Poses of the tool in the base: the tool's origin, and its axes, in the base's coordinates. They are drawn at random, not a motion.
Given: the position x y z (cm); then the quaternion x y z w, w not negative.
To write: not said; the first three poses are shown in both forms.
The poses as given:
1: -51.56, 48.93, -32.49, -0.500, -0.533, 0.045, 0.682
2: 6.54, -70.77, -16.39, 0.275, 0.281, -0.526, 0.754
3: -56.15, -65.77, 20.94, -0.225, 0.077, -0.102, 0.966
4: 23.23, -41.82, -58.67, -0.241, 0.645, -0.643, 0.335
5: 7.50, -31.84, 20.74, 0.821, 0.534, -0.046, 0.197
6: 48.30, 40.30, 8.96, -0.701, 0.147, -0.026, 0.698
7: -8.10, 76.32, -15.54, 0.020, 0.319, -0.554, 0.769
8: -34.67, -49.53, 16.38, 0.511, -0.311, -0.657, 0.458
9: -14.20, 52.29, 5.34, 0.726, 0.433, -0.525, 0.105
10: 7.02, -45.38, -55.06, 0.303, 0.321, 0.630, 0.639
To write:
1: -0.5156, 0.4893, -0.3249, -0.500, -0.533, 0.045, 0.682
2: 0.0654, -0.7077, -0.1639, 0.275, 0.281, -0.526, 0.754
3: -0.5615, -0.6577, 0.2094, -0.225, 0.077, -0.102, 0.966
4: 0.2323, -0.4182, -0.5867, -0.241, 0.645, -0.643, 0.335
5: 0.0750, -0.3184, 0.2074, 0.821, 0.534, -0.046, 0.197
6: 0.4830, 0.4030, 0.0896, -0.701, 0.147, -0.026, 0.698
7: -0.0810, 0.7632, -0.1554, 0.020, 0.319, -0.554, 0.769
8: -0.3467, -0.4953, 0.1638, 0.511, -0.311, -0.657, 0.458
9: -0.1420, 0.5229, 0.0534, 0.726, 0.433, -0.525, 0.105
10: 0.0702, -0.4538, -0.5506, 0.303, 0.321, 0.630, 0.639
